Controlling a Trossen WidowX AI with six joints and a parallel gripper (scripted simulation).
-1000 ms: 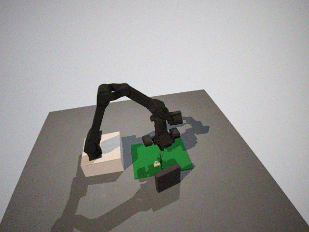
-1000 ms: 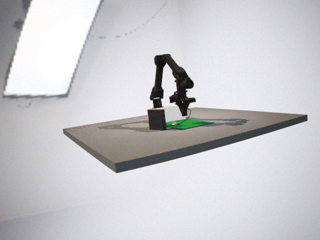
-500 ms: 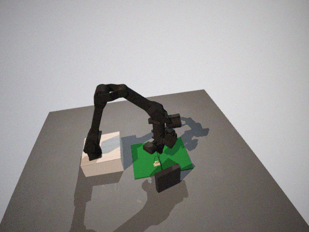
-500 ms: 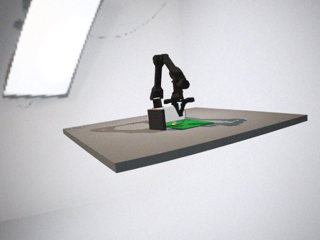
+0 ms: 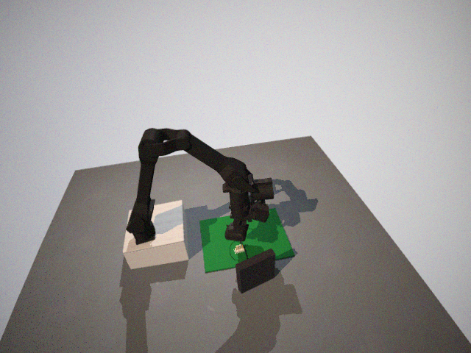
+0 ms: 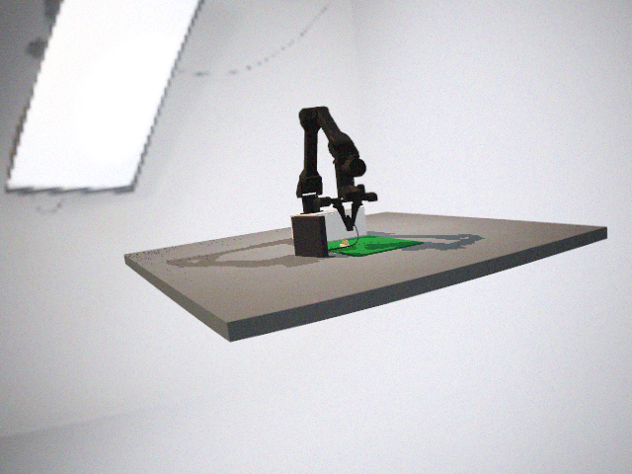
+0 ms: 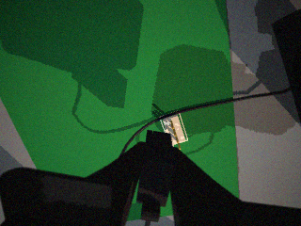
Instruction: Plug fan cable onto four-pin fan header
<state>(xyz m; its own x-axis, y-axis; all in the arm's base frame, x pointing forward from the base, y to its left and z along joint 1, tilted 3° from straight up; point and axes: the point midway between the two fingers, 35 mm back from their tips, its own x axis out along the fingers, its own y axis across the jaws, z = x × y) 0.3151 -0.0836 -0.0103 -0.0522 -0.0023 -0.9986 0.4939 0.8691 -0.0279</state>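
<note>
Right now the four-pin fan header is 70 mm below my gripper tip, 20 mm behind it and 10 mm to the right of it. The rest, counted from my gripper tip: dark fan: 140 mm to the right, 10 mm below, 10 mm behind; then green board: 80 mm below, 40 mm to the left, 20 mm ahead; then black plug: 10 mm behind, 10 mm above.
</note>
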